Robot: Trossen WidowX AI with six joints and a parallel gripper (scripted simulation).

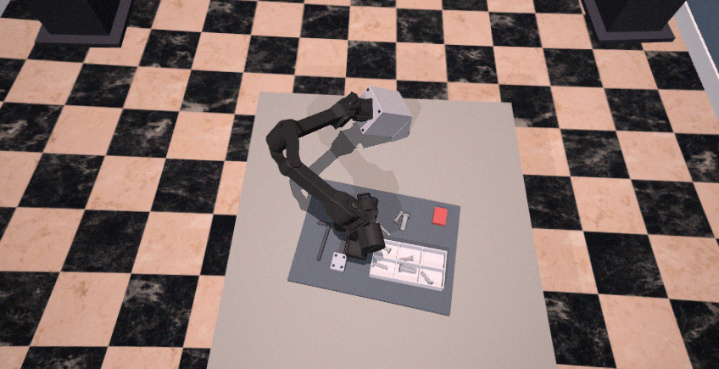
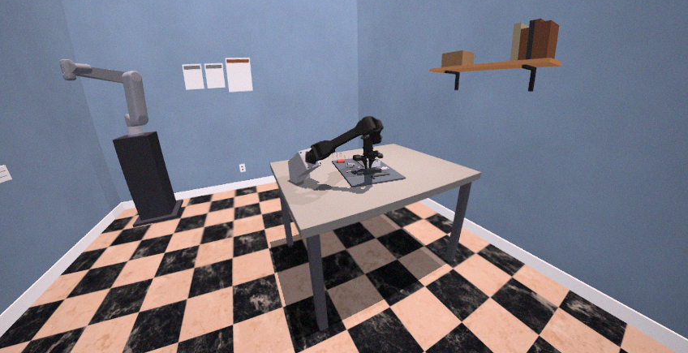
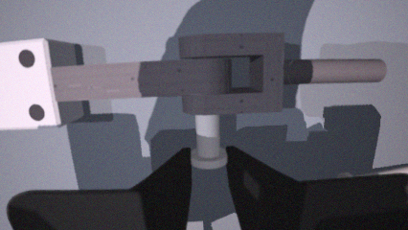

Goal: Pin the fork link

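The eye plate lies 50 mm to the right of my hand and 30 mm below it. From my hand the other things lie so: dark fork link (40 mm to the right, 40 mm behind, 30 mm below); then pin (70 mm to the left, 40 mm below, 20 mm behind); then dark mat (50 mm to the left, 50 mm below, 10 mm ahead).
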